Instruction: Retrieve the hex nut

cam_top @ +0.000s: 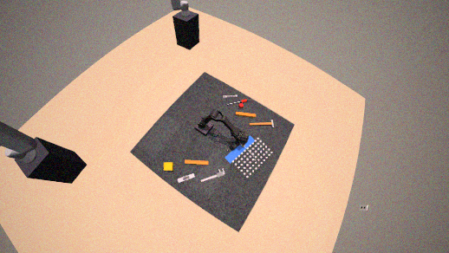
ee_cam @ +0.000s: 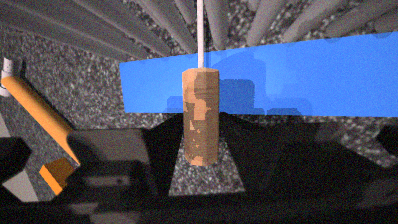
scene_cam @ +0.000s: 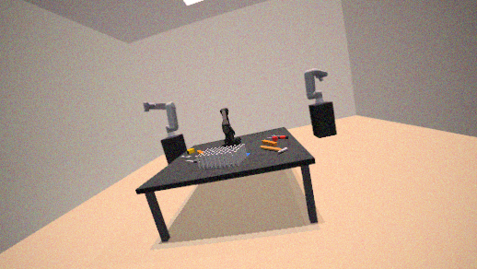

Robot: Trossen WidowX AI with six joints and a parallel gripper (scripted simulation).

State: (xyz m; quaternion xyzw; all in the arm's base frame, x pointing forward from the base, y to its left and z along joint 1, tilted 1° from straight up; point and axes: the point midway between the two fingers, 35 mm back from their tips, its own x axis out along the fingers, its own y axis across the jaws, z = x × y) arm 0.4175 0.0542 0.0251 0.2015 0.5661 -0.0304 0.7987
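My gripper tip is now 50 mm to the left of the blue taped strip, 30 mm above it and 20 mm short of it. Also, from my gripper tip: hook tool: 100 mm ahead, 30 mm to the right.
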